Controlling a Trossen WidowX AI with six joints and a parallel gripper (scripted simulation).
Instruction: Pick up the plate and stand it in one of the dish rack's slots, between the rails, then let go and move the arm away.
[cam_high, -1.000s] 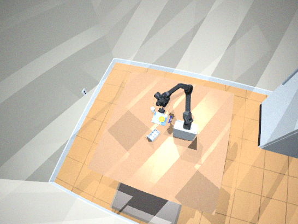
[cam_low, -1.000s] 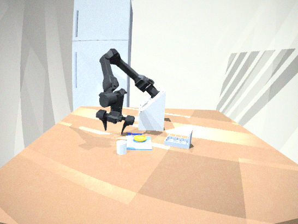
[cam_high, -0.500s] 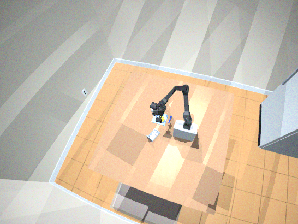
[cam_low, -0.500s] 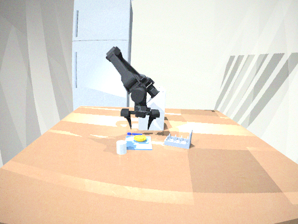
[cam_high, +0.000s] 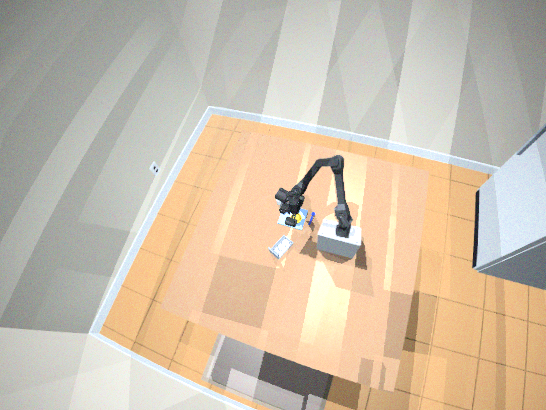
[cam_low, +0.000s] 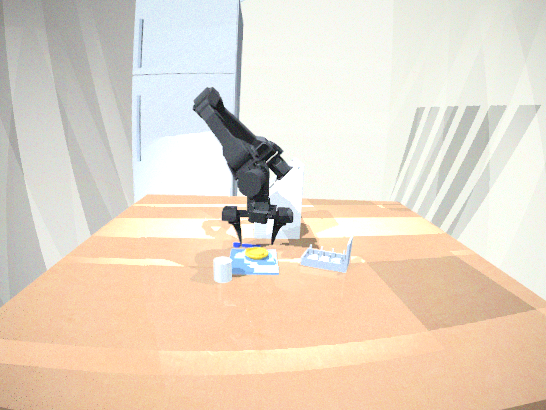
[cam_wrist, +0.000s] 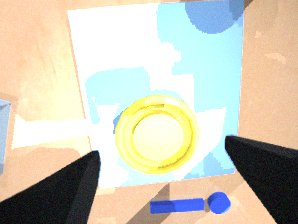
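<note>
Right now the plate is 3 cm below my gripper tip. The rest, counted from my gripper tip: mat 2 cm ahead, 1 cm to the right, 4 cm below; blue spoon 9 cm behind, 2 cm to the right, 4 cm below; white cup 11 cm ahead, 10 cm to the right, 2 cm below.
</note>
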